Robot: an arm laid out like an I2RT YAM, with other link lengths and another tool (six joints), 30 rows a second.
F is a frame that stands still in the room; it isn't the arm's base.
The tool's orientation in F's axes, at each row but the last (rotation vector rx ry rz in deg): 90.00, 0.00, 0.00; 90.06, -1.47, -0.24; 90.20, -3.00, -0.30; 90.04, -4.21, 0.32; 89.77, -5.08, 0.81; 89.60, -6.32, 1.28; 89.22, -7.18, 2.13; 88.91, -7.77, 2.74; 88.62, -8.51, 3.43; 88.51, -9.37, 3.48; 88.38, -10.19, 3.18; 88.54, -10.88, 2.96; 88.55, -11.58, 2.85
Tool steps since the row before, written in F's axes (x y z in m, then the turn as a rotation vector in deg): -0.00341, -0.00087, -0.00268, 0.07, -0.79, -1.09; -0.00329, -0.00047, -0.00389, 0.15, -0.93, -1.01; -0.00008, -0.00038, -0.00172, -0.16, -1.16, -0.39; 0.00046, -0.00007, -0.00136, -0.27, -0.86, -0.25; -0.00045, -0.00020, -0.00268, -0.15, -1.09, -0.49; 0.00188, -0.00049, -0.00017, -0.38, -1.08, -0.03; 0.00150, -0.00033, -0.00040, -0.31, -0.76, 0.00; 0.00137, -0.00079, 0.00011, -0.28, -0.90, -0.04; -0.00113, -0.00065, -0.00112, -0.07, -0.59, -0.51; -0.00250, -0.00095, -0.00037, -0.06, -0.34, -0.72; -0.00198, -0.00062, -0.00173, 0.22, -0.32, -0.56; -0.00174, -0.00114, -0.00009, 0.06, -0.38, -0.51; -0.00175, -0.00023, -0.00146, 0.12, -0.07, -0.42
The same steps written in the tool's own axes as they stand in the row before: -0.00341, -0.00268, 0.00087, 0.07, -1.09, 0.79; -0.00333, -0.00384, 0.00054, 0.15, -1.01, 0.93; -0.00012, -0.00172, 0.00039, -0.13, -0.38, 1.17; 0.00039, -0.00138, 0.00005, -0.24, -0.24, 0.87; -0.00061, -0.00265, 0.00022, -0.13, -0.48, 1.10; 0.00188, -0.00033, 0.00038, -0.32, -0.01, 1.10; 0.00147, -0.00056, 0.00024, -0.27, 0.02, 0.78; 0.00141, -0.00007, 0.00071, -0.23, -0.03, 0.91; -0.00123, -0.00098, 0.00069, -0.10, -0.51, 0.58; -0.00246, -0.00004, 0.00111, -0.14, -0.71, 0.33; -0.00216, -0.00144, 0.00074, 0.16, -0.60, 0.29; -0.00163, 0.00014, 0.00129, 0.01, -0.52, 0.37; -0.00193, -0.00117, 0.00038, 0.06, -0.44, 0.05
